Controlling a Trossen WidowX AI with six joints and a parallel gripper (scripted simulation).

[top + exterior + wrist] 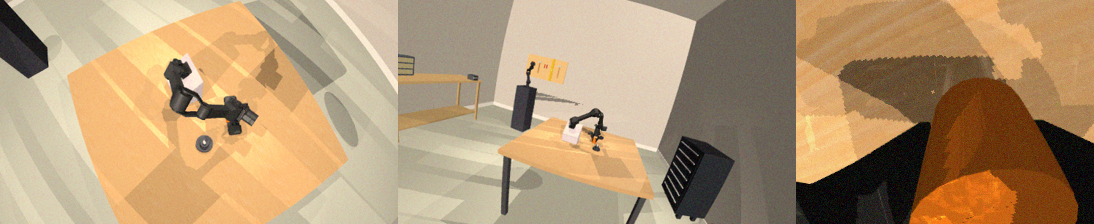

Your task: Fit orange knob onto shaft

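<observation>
Now: gripper tip 170 mm to the left of the dark round pedestal, 60 mm short of it and 20 mm below it. From my gripper tip the other things lie so: orange knob: 30 mm above.
</observation>
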